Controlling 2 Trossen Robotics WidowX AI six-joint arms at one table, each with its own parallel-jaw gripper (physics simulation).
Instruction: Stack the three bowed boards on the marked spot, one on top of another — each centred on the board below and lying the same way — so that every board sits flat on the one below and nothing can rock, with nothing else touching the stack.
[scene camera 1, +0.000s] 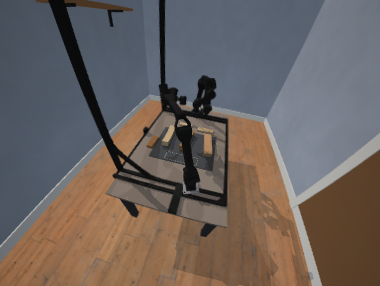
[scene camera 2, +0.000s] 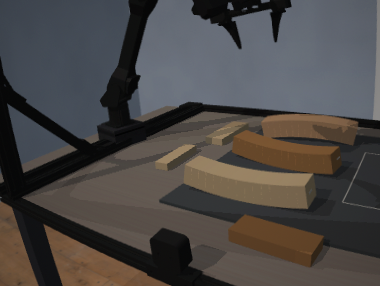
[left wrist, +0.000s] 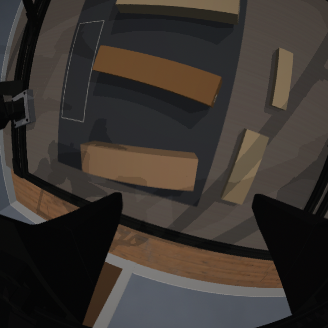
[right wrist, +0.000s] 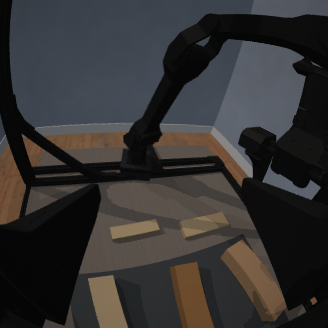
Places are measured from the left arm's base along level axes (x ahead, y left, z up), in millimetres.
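Where they show: left gripper, fingertip midpoint: (scene camera 1: 204, 114) (scene camera 2: 257, 45) (left wrist: 190, 201); right gripper, fingertip midpoint: (scene camera 1: 180, 99) (right wrist: 171, 188); left arm's base, link origin: (scene camera 1: 195, 111) (scene camera 2: 120, 123) (right wrist: 136, 157); right arm's base, link origin: (scene camera 1: 190, 186) (left wrist: 19, 109).
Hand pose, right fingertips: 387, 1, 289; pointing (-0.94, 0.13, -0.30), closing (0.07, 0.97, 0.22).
Note:
Each offset is from my right fingertips to the top centre of the thing, as dx, dy, dz.
A pale yellow bowed board @[+100, -43, -283] (scene camera 1: 168, 135) (scene camera 2: 247, 184) (left wrist: 177, 11) (right wrist: 107, 302), an orange-brown bowed board @[+72, +119, -284] (scene camera 2: 285, 152) (left wrist: 157, 72) (right wrist: 190, 295) and a pinkish-tan bowed board @[+34, +295, -280] (scene camera 1: 208, 145) (scene camera 2: 307, 127) (left wrist: 140, 167) (right wrist: 252, 277) lie apart on the dark mat. The marked spot is a thin white outline (scene camera 2: 354, 177) (left wrist: 72, 119), with one end of the orange-brown board close beside it. My left gripper (scene camera 2: 257, 44) (left wrist: 190, 201) is open and empty, high above the far side of the table. My right gripper (right wrist: 171, 188) is open and empty above the table; scene camera 2 does not show it.
Two small pale blocks lie off the mat: one @[-147, +2, -324] (scene camera 2: 175, 157) (left wrist: 282, 80) (right wrist: 135, 230) and another @[-164, +203, -323] (scene camera 2: 227, 133) (left wrist: 245, 167) (right wrist: 204, 225). An orange flat block @[+227, -129, -319] (scene camera 1: 153, 141) (scene camera 2: 277, 240) lies beside the mat. A black block (scene camera 2: 171, 248) stands at the table's frame. Black rails edge the table.

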